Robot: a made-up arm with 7 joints.
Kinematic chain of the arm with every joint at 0, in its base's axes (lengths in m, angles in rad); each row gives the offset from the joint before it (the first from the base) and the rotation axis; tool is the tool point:
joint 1: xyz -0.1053 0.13 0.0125 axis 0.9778 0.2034 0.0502
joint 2: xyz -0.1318 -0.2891 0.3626 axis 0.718 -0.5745 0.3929
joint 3: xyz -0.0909 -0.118 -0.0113 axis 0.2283 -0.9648 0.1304
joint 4: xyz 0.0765 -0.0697 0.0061 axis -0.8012 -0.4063 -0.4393
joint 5: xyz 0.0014 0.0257 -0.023 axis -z
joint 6: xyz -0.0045 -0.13 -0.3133 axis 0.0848 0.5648 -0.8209
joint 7: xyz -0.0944 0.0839 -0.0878 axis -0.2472 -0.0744 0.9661
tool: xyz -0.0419 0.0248 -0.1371
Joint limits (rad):
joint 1: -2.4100..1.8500
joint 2: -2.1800..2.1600
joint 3: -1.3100..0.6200
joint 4: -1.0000..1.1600
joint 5: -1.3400..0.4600
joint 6: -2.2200..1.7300
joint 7: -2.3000..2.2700
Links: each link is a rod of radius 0.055 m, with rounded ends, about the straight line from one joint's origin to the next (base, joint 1, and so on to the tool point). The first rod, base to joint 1, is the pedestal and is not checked.
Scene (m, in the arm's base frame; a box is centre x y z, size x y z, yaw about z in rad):
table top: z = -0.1
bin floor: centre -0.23 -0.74 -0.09 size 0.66 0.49 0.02 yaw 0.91
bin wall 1: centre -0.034 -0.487 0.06 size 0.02 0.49 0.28 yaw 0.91
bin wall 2: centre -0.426 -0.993 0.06 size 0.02 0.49 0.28 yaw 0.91
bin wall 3: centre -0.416 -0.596 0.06 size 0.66 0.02 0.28 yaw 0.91
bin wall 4: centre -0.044 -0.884 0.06 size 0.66 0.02 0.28 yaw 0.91
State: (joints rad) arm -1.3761 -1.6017 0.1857 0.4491 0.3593 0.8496 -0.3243
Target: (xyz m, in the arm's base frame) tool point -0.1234 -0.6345 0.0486
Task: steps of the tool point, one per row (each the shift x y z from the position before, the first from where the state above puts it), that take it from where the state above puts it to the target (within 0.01 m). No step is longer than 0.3 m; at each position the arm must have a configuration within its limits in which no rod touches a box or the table.
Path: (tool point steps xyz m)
1: 0.0929 -0.2551 0.0921
2: 0.1129 -0.2561 -0.0094
3: 0.1223 -0.2209 -0.0998
4: 0.1219 -0.1594 -0.1661
5: 0.1139 -0.0853 -0.2018
6: 0.1010 -0.0126 -0.2071

